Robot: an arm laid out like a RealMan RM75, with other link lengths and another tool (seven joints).
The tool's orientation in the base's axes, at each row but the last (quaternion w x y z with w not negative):
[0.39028, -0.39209, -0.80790, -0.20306]
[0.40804, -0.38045, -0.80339, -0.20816]
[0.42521, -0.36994, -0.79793, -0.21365]
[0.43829, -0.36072, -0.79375, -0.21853]
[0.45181, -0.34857, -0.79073, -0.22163]
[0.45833, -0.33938, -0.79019, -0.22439]
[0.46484, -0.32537, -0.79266, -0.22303]
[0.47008, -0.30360, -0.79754, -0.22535]
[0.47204, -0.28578, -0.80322, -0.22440]
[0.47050, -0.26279, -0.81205, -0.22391]
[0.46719, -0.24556, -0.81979, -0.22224]
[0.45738, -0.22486, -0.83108, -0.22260]
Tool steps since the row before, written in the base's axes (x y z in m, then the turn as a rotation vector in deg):
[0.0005, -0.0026, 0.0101, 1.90, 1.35, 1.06]
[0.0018, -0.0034, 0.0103, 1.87, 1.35, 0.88]
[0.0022, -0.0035, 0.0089, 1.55, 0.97, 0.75]
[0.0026, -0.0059, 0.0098, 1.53, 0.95, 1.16]
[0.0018, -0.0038, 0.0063, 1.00, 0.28, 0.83]
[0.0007, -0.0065, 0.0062, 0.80, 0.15, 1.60]
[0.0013, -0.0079, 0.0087, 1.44, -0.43, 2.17]
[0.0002, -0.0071, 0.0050, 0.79, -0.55, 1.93]
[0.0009, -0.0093, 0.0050, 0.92, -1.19, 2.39]
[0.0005, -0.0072, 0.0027, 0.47, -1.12, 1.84]
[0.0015, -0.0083, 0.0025, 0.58, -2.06, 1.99]
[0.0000, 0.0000, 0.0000, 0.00, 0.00, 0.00]
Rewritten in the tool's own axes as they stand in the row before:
[0.0065, -0.0010, -0.0081, 0.74, 2.35, -0.69]
[0.0062, -0.0005, -0.0091, 0.61, 2.32, -0.57]
[0.0052, -0.0003, -0.0083, 0.46, 1.83, -0.58]
[0.0052, -0.0015, -0.0104, 0.81, 1.82, -0.80]
[0.0035, -0.0009, -0.0066, 0.47, 0.97, -0.78]
[0.0030, -0.0036, -0.0077, 1.17, 0.76, -1.12]
[0.0048, -0.0041, -0.0100, 1.27, 0.86, -2.15]
[0.0024, -0.0046, -0.0070, 1.27, 0.30, -1.72]
[0.0018, -0.0058, -0.0087, 1.46, -0.04, -2.41]
[0.0006, -0.0049, -0.0060, 1.18, -0.34, -1.83]
[-0.0001, -0.0052, -0.0071, 1.08, -0.99, -2.53]
[0.0000, 0.0000, 0.0000, 0.00, 0.00, 0.00]

